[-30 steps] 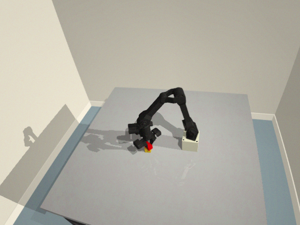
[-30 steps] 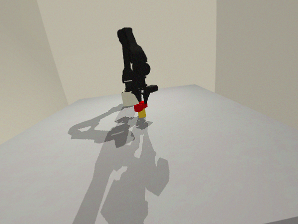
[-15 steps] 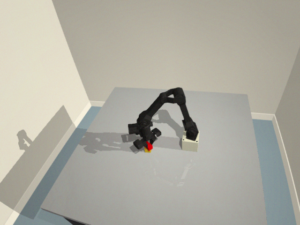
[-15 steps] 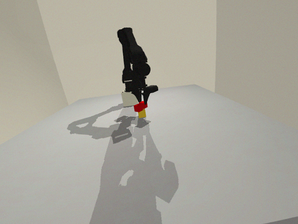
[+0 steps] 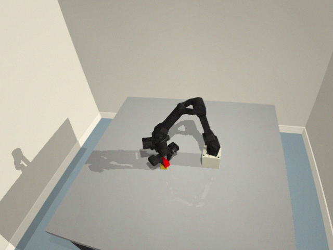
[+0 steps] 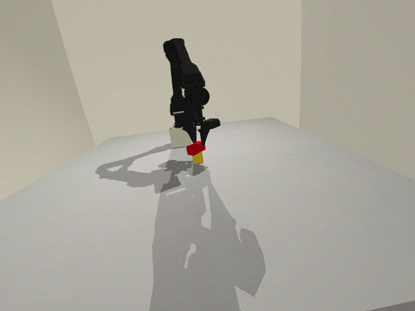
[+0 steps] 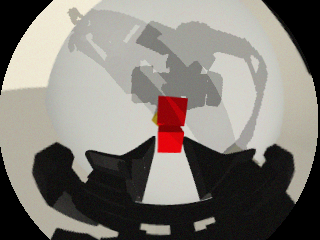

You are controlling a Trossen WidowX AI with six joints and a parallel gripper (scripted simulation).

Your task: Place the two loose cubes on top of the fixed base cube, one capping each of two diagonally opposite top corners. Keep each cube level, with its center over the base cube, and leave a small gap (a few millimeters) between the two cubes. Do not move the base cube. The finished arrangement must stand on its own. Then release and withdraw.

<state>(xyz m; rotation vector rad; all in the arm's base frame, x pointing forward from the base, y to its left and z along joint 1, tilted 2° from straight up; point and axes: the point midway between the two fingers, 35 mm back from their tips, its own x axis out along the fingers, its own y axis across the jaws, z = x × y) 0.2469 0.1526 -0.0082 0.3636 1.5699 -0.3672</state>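
Right now my gripper tip is 2 cm short of the yellow base cube, 1 cm to the left of it and 4 cm above it.
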